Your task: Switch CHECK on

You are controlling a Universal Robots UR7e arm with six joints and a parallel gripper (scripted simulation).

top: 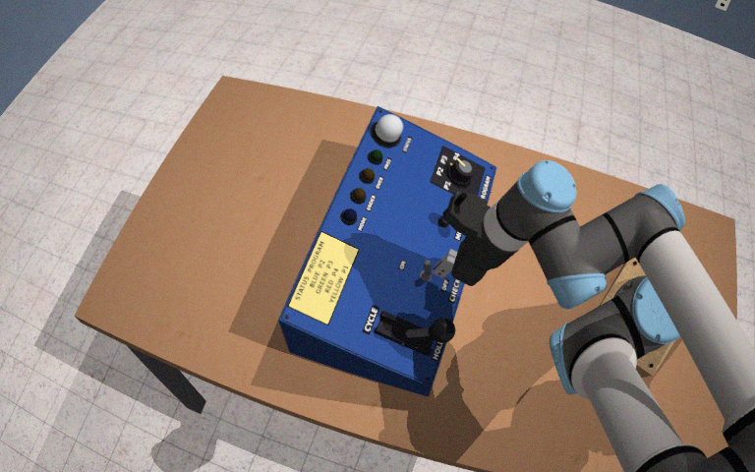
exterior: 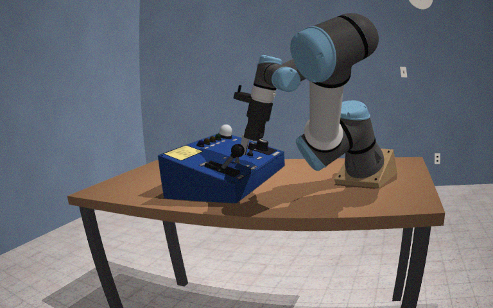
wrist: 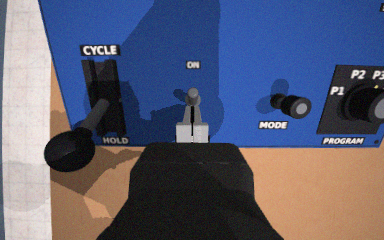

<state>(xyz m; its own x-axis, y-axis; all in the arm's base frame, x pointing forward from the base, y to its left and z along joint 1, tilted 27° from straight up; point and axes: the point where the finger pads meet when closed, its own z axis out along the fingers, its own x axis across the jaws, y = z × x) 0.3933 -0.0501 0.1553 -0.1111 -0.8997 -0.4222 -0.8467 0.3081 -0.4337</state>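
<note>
Now: hand 30 mm short of the check toggle and 20 mm above it. Also, from my hand: mode switch (120 mm to the right, 20 mm below, 10 mm ahead); blue console (70 mm to the right, 40 mm below, 40 mm ahead); hold lever (120 mm to the left, 10 mm below, 10 mm ahead).
</note>
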